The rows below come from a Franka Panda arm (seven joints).
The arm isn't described. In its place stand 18 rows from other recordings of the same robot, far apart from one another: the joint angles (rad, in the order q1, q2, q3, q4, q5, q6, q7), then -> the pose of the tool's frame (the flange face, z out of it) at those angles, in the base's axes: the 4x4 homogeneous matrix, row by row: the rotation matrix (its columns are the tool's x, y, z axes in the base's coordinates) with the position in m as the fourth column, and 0 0 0 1 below.
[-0.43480, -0.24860, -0.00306, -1.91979, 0.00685, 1.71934, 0.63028] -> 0.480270 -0.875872 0.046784 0.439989; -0.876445 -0.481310 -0.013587 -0.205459; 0.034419 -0.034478 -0.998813 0.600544; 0 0 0 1
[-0.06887, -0.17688, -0.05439, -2.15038, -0.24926, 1.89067, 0.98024] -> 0.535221 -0.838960 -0.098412 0.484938; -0.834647 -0.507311 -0.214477 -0.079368; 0.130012 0.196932 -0.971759 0.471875; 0 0 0 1
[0.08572, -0.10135, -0.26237, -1.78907, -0.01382, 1.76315, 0.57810] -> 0.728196 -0.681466 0.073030 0.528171; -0.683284 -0.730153 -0.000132 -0.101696; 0.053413 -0.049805 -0.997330 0.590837; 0 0 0 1
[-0.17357, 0.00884, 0.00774, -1.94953, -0.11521, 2.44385, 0.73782] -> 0.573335 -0.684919 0.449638 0.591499; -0.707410 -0.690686 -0.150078 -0.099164; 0.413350 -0.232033 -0.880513 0.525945; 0 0 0 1
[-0.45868, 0.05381, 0.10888, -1.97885, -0.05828, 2.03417, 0.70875] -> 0.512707 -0.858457 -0.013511 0.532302; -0.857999 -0.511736 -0.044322 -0.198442; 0.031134 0.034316 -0.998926 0.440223; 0 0 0 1
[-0.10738, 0.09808, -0.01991, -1.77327, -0.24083, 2.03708, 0.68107] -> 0.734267 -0.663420 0.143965 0.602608; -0.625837 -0.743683 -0.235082 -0.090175; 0.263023 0.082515 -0.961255 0.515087; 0 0 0 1
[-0.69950, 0.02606, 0.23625, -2.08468, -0.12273, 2.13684, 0.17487] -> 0.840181 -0.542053 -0.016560 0.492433; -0.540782 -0.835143 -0.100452 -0.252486; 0.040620 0.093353 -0.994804 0.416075; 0 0 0 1
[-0.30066, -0.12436, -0.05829, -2.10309, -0.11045, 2.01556, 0.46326] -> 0.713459 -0.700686 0.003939 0.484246; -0.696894 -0.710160 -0.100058 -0.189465; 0.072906 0.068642 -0.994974 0.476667; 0 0 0 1
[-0.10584, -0.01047, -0.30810, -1.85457, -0.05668, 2.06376, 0.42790] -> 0.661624 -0.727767 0.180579 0.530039; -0.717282 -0.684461 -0.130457 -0.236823; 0.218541 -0.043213 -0.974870 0.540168; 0 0 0 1
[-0.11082, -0.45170, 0.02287, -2.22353, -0.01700, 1.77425, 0.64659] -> 0.742900 -0.669403 -0.000064 0.415681; -0.669165 -0.742633 -0.026731 -0.036918; 0.017847 0.019901 -0.999643 0.550665; 0 0 0 1
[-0.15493, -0.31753, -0.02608, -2.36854, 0.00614, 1.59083, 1.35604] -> 0.010643 -0.900543 -0.434637 0.383443; -0.994101 -0.056447 0.092612 -0.069720; -0.107935 0.431087 -0.895831 0.419748; 0 0 0 1
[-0.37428, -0.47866, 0.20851, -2.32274, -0.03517, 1.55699, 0.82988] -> 0.500477 -0.808348 -0.309993 0.370840; -0.859858 -0.505816 -0.069238 -0.058784; -0.100831 0.301202 -0.948214 0.496095; 0 0 0 1
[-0.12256, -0.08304, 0.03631, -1.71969, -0.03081, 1.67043, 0.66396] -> 0.732503 -0.680070 0.030721 0.533996; -0.679118 -0.733124 -0.036446 -0.048430; 0.047308 0.005834 -0.998863 0.607864; 0 0 0 1
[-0.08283, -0.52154, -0.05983, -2.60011, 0.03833, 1.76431, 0.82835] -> 0.524745 -0.797454 -0.297842 0.337545; -0.811787 -0.574091 0.106867 -0.044490; -0.256210 0.185707 -0.948614 0.404370; 0 0 0 1
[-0.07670, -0.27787, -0.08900, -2.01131, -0.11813, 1.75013, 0.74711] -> 0.629789 -0.776764 0.001721 0.466175; -0.773282 -0.627172 -0.093221 -0.092967; 0.073490 0.057378 -0.995644 0.573015; 0 0 0 1
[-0.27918, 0.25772, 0.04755, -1.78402, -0.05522, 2.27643, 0.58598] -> 0.680128 -0.699293 0.220035 0.632208; -0.701133 -0.708143 -0.083343 -0.152795; 0.214097 -0.097589 -0.971925 0.433412; 0 0 0 1
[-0.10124, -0.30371, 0.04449, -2.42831, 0.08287, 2.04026, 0.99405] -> 0.455164 -0.886877 -0.079208 0.432595; -0.885387 -0.460237 0.065361 -0.019776; -0.094422 0.040380 -0.994713 0.413362; 0 0 0 1
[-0.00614, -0.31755, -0.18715, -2.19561, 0.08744, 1.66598, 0.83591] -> 0.490104 -0.851907 -0.184531 0.427620; -0.835244 -0.519537 0.180138 -0.080595; -0.249331 0.065842 -0.966177 0.496653; 0 0 0 1
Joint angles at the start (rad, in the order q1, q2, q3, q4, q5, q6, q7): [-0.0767 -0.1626 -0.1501 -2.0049 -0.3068 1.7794 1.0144]
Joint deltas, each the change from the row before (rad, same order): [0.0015 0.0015 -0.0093 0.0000 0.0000 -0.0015 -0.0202]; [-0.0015 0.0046 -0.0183 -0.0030 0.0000 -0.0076 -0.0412]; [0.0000 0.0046 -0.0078 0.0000 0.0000 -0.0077 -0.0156]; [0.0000 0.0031 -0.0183 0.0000 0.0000 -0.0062 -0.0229]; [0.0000 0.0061 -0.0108 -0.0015 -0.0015 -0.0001 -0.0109]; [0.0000 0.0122 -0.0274 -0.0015 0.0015 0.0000 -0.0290]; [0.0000 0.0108 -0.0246 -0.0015 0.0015 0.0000 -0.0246]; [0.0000 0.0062 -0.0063 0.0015 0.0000 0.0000 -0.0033]
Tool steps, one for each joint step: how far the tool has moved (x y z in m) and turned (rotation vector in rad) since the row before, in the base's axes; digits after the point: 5 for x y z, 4 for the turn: [-0.00102 -0.00404 -0.00102 0.0041 0.0079 0.0113]; [-0.00341 -0.00994 -0.00459 0.0103 0.0247 0.0181]; [-0.00129 -0.00399 -0.00297 0.0050 0.0156 0.0052]; [-0.00319 -0.00918 -0.00232 0.0076 0.0142 0.0022]; [-0.00102 -0.00549 -0.00386 0.0029 0.0104 0.0002]; [-0.00306 -0.01346 -0.00721 0.0117 0.0194 0.0002]; [-0.00318 -0.01191 -0.00645 0.0106 0.0168 -0.0013]; [-0.00005 -0.00323 -0.00242 0.0014 0.0054 -0.0032]
